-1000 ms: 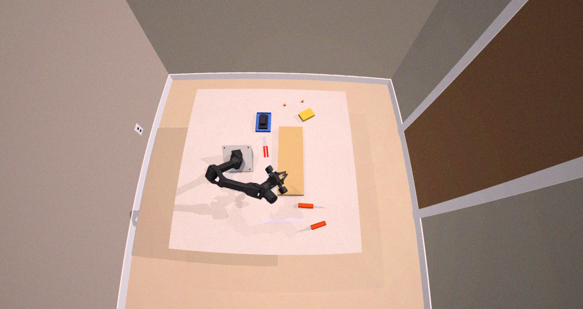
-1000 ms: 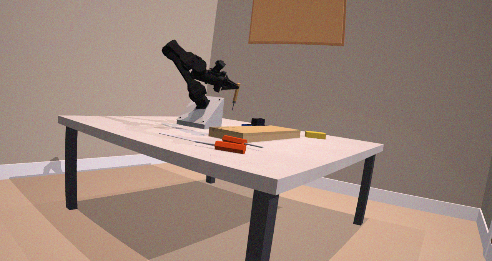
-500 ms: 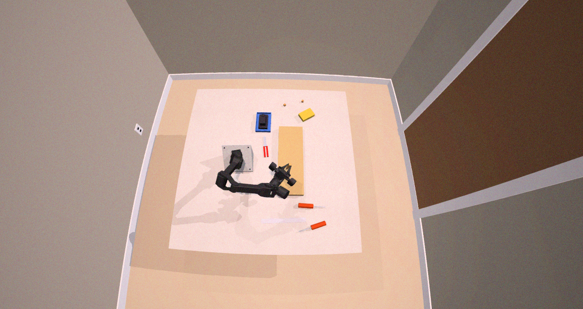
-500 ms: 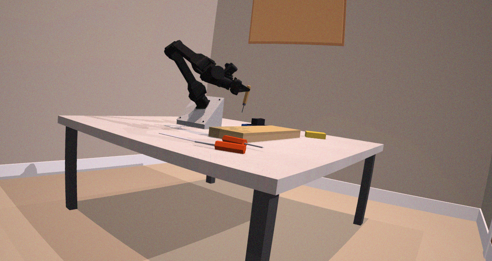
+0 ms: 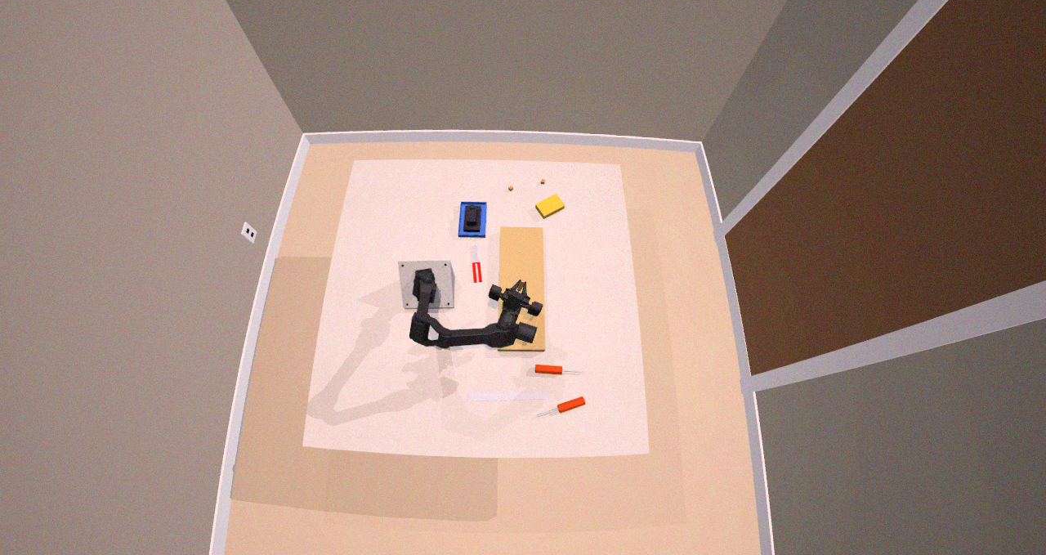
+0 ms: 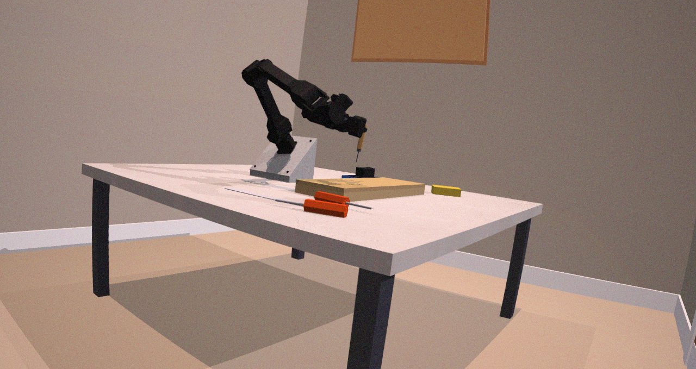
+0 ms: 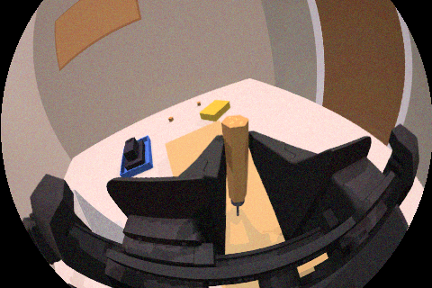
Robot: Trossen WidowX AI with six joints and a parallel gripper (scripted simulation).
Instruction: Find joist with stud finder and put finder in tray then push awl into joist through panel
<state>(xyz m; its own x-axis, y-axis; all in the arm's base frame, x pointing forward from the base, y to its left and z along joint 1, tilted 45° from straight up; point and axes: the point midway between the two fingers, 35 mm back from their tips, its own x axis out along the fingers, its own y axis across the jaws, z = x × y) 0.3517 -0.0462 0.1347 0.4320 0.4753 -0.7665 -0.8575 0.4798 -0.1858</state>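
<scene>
Now: the awl 10 mm behind my gripper tip and 60 mm below it. Also, from my gripper tip: black stud finder 150 mm behind, 400 mm to the left, 160 mm below; then blue tray 160 mm behind, 390 mm to the left, 200 mm below; then thin white strip 100 mm behind, 370 mm to the right, 210 mm below.
</scene>
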